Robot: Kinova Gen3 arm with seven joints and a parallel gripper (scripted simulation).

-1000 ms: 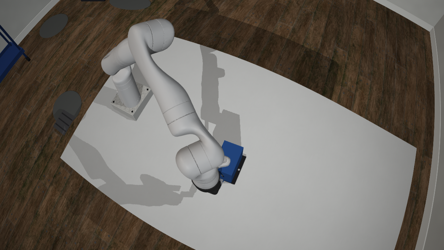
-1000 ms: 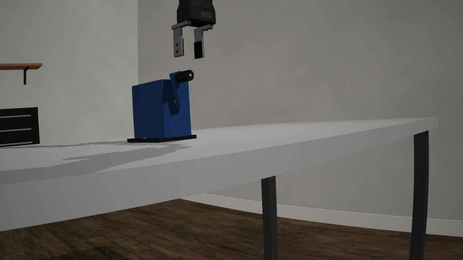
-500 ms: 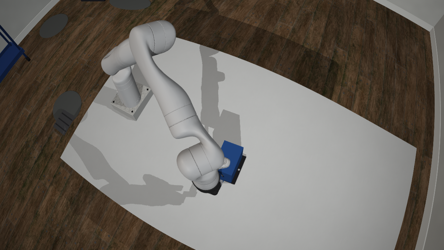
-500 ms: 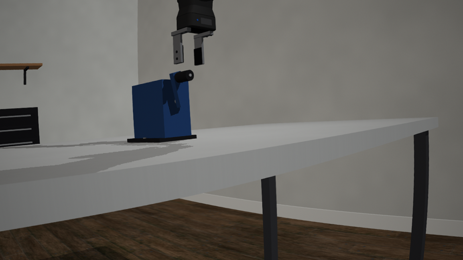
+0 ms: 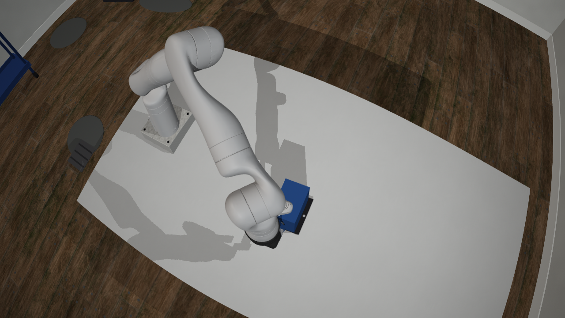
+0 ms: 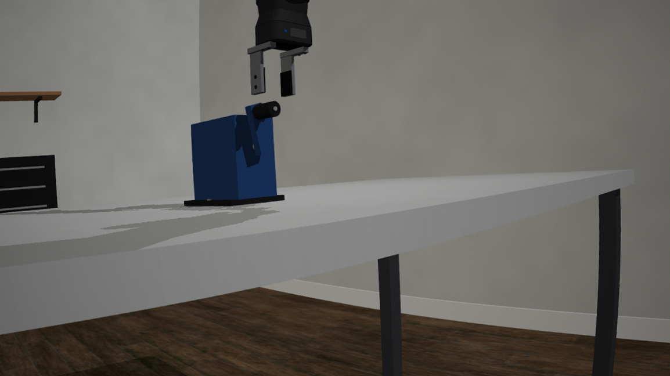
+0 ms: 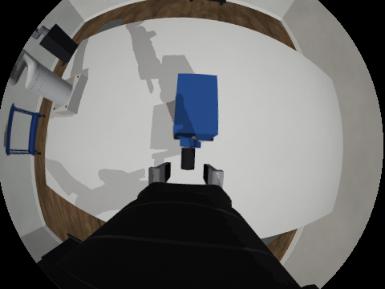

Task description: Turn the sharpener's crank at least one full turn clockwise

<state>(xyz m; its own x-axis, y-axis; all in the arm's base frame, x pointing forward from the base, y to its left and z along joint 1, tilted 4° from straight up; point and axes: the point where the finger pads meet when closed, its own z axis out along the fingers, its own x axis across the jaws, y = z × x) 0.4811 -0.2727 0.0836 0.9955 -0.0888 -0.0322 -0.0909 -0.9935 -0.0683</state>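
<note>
Right now my hand is 20 mm to the right of the black handle and 40 mm above it. Round my hand: crank 20 mm to the left, 40 mm below.
</note>
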